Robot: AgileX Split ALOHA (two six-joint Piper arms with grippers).
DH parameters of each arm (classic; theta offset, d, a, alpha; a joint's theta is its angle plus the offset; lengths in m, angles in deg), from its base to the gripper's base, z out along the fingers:
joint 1: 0 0.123 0 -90
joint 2: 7.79 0 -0.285 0
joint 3: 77.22 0 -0.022 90
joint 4: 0 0.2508 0 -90
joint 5: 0 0 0.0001 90
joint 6: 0 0.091 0 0
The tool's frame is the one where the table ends.
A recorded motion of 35 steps. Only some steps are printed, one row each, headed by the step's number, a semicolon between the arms.
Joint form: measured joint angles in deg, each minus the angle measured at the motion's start. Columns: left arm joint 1, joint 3, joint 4, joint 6, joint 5, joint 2; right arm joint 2, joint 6, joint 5, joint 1, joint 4, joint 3.
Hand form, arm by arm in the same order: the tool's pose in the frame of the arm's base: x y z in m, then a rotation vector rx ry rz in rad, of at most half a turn. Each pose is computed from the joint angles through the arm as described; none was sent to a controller.
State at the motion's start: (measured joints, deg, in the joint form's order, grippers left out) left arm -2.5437 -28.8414 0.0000 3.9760 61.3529 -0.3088; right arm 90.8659 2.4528 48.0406 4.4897 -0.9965 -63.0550
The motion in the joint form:
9: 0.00 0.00 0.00 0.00 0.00 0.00; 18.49 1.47 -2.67 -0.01 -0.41 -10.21
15: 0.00 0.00 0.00 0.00 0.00 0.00; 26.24 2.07 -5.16 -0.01 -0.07 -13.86
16: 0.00 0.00 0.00 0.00 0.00 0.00; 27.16 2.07 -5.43 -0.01 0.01 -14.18
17: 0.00 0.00 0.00 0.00 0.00 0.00; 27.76 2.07 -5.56 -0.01 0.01 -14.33
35: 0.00 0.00 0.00 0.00 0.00 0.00; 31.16 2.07 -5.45 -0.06 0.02 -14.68
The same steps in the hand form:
9: -0.0065 0.0003 0.2774 0.1163 2.0425 0.0156; 0.3763 0.0279 0.1774 -0.0362 2.9045 -0.0030
15: -0.0065 0.0003 0.2774 0.1163 2.0425 0.0156; 0.3982 0.0300 0.1411 -0.0170 2.9331 0.0034
16: -0.0065 0.0003 0.2774 0.1163 2.0425 0.0156; 0.4001 0.0303 0.1361 -0.0158 2.9389 0.0044
17: -0.0065 0.0003 0.2774 0.1163 2.0425 0.0156; 0.4010 0.0304 0.1325 -0.0159 2.9445 0.0039
35: -0.0065 0.0003 0.2774 0.1163 2.0425 0.0156; 0.4021 0.0301 0.1100 -0.0152 2.9995 -0.0020

